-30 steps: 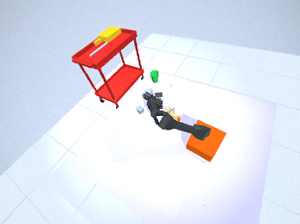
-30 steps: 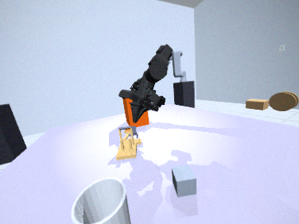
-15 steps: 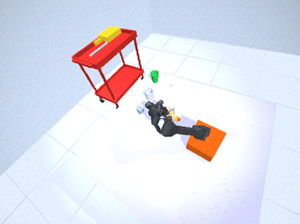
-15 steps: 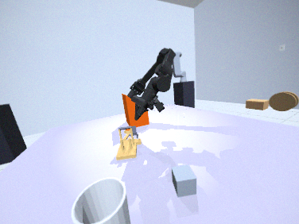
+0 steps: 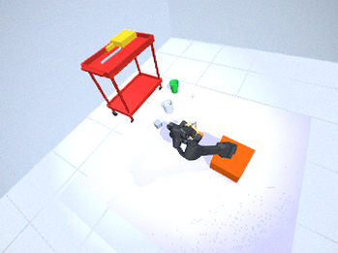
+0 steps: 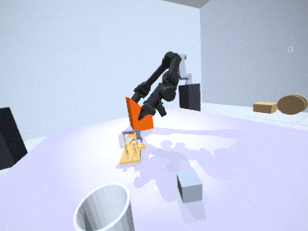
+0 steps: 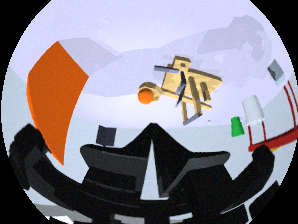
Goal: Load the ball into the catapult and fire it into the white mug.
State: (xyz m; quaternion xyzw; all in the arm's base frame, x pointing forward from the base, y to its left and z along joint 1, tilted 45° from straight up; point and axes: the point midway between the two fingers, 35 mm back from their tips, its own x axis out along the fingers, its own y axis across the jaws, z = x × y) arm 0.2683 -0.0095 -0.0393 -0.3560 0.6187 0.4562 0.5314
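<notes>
Now: gripper tip 3 cm past the orange ball, 4 cm to the left of it and 7 cm above it. The rest, counted from my gripper tip: wooden catapult 4 cm ahead, 4 cm to the right, 8 cm below; then grey cube 35 cm ahead, 1 cm to the left, 11 cm below; then white mug 36 cm ahead, 19 cm to the right, 10 cm below.
</notes>
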